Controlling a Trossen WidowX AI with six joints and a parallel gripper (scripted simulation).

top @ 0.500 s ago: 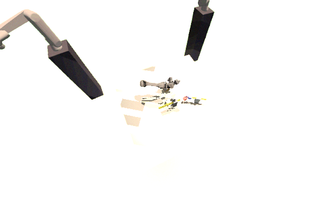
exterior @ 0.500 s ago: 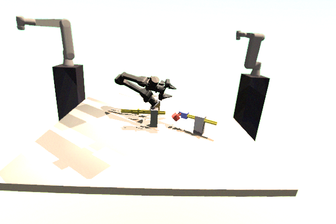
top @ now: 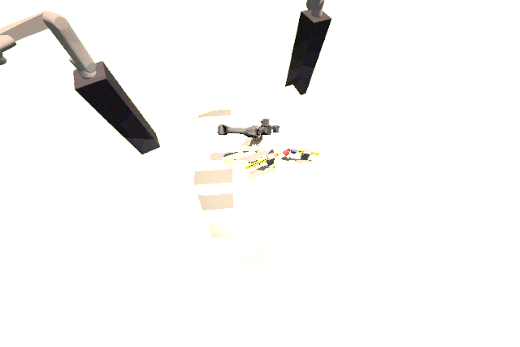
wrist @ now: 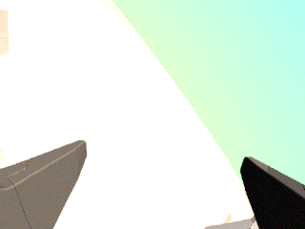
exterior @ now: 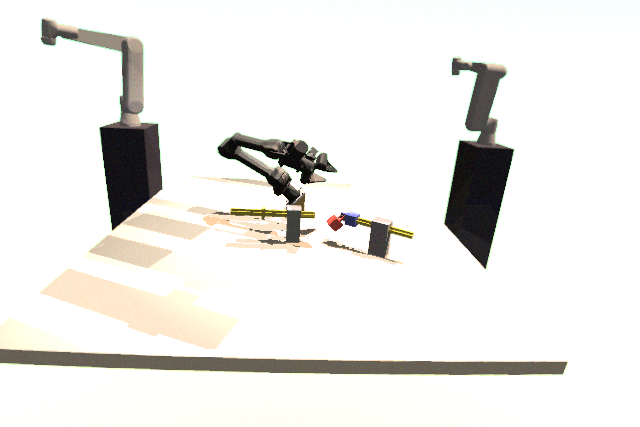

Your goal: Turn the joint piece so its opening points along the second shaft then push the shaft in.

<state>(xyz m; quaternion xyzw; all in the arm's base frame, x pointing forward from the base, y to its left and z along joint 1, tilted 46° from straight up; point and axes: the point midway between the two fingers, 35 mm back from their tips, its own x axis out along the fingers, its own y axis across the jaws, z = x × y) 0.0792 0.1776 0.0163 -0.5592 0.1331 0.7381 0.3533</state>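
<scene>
Now: gripper tip 21 cm short of the red joint piece and 11 cm above it.
</scene>
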